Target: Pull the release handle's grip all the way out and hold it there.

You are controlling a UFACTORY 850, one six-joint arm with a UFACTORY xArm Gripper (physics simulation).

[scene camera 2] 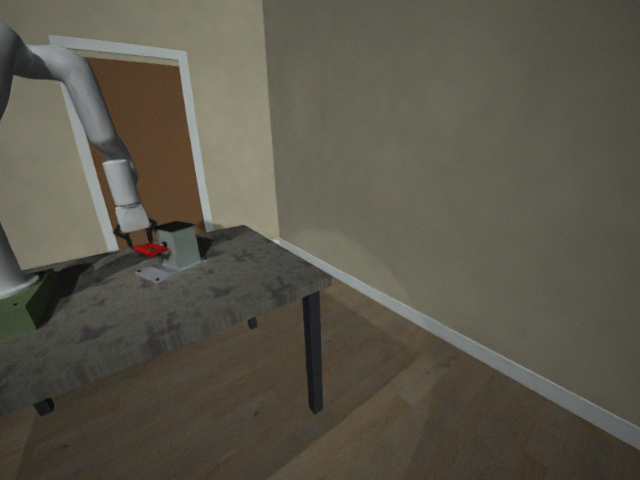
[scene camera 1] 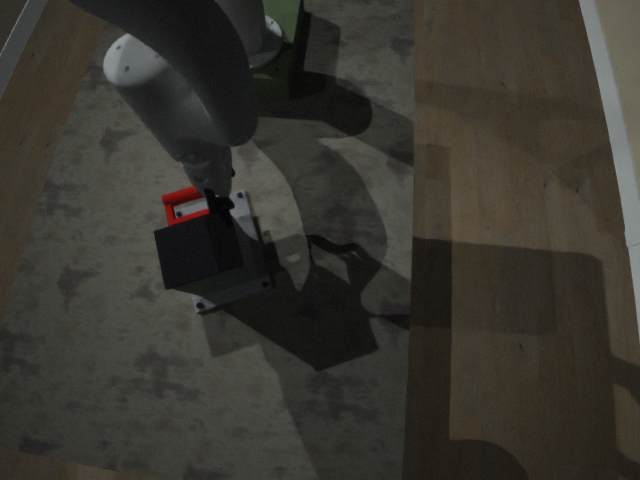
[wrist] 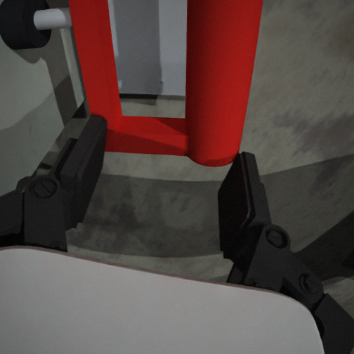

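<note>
The red release handle (scene camera 1: 180, 196) (scene camera 2: 149, 250) (wrist: 220, 75) is a frame with a thick round grip on its outer side. It stands out from the side of a grey-green housing (scene camera 2: 180, 246) with a black top (scene camera 1: 193, 253). A short pale rod (wrist: 52, 18) with a black collar (wrist: 22, 24) joins them. A light base plate (scene camera 1: 240, 212) (scene camera 2: 155, 273) lies underneath. My gripper (scene camera 2: 140, 244) (wrist: 167, 156) is at one end of the handle, its fingertips against the inner bar and the round grip, spanning the frame. In scene camera 1 the arm and housing partly hide the fingers.
The arm stands on a green base block (scene camera 1: 273, 77) (scene camera 2: 20, 315) on the mottled grey table (scene camera 1: 77, 361) (scene camera 2: 237, 268). The housing stands close beside one finger. A brown door (scene camera 2: 149, 129) and walls are behind the table.
</note>
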